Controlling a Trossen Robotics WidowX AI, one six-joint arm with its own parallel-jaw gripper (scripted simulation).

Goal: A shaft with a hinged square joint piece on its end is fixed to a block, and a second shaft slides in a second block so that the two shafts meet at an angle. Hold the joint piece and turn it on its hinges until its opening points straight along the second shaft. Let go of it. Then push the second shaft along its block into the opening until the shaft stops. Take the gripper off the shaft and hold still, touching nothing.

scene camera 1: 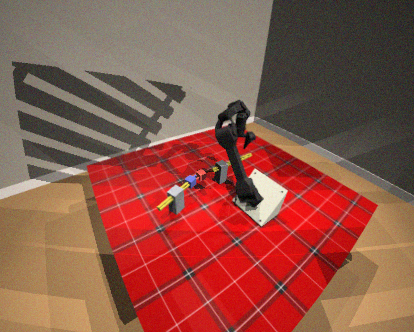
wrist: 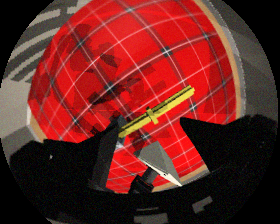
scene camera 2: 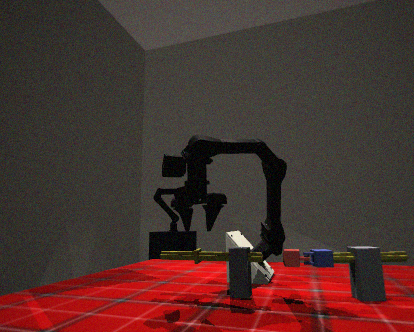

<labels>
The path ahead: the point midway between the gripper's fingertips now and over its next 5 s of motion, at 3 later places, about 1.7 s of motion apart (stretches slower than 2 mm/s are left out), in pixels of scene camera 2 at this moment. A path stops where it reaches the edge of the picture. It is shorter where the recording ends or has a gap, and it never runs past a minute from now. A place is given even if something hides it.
My gripper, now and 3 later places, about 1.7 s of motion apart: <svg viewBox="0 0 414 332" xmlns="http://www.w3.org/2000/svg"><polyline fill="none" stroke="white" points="197,231 174,246 174,265 190,268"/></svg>
</labels>
